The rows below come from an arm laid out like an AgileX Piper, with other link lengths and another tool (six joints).
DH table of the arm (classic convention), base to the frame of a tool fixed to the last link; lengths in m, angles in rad. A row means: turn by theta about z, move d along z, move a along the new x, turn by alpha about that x. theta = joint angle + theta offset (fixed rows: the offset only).
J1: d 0.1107  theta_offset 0  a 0  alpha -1.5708
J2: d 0  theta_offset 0.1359  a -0.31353  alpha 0
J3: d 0  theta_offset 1.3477  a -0.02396  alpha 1.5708
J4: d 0.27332  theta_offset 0  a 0  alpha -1.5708
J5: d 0  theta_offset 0  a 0  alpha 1.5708
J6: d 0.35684  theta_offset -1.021  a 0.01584  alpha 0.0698
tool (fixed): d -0.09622  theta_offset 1.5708  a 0  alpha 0
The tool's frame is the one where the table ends.
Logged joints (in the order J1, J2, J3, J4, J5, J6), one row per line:
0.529 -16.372 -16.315 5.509 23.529 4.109
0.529 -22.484 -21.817 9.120 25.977 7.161
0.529 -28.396 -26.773 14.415 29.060 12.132
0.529 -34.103 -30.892 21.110 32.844 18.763
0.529 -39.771 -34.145 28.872 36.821 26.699
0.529 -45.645 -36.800 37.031 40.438 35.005
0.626 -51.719 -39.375 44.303 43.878 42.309
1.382 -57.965 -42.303 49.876 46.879 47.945
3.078 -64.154 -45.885 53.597 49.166 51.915
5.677 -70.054 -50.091 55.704 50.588 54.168
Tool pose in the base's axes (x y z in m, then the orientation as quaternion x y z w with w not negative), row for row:
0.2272 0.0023 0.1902 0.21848 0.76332 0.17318 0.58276
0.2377 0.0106 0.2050 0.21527 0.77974 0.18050 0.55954
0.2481 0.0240 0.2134 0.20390 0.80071 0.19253 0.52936
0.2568 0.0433 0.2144 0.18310 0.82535 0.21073 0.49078
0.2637 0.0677 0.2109 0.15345 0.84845 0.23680 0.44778
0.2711 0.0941 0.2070 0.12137 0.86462 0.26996 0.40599
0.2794 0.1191 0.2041 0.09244 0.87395 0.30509 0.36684
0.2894 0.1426 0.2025 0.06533 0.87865 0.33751 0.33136
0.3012 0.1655 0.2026 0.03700 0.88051 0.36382 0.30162
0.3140 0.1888 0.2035 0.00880 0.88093 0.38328 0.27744
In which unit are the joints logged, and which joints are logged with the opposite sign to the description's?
The joints are logged in degrees. Opposite sign: J2, J6.
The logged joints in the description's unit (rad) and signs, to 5 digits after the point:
0.00923 0.28575 -0.28475 0.09615 0.41066 -0.07172
0.00923 0.39242 -0.38078 0.15917 0.45338 -0.12498
0.00923 0.49560 -0.46728 0.25159 0.50719 -0.21174
0.00923 0.59521 -0.53917 0.36844 0.57324 -0.32748
0.00923 0.69413 -0.59594 0.50391 0.64265 -0.46599
0.00923 0.79666 -0.64228 0.64631 0.70578 -0.61095
0.01093 0.90267 -0.68722 0.77323 0.76582 -0.73843
0.02412 1.01168 -0.73833 0.87050 0.81819 -0.83680
0.05372 1.11970 -0.80084 0.93544 0.85811 -0.90609
0.09908 1.22267 -0.87425 0.97222 0.88293 -0.94541

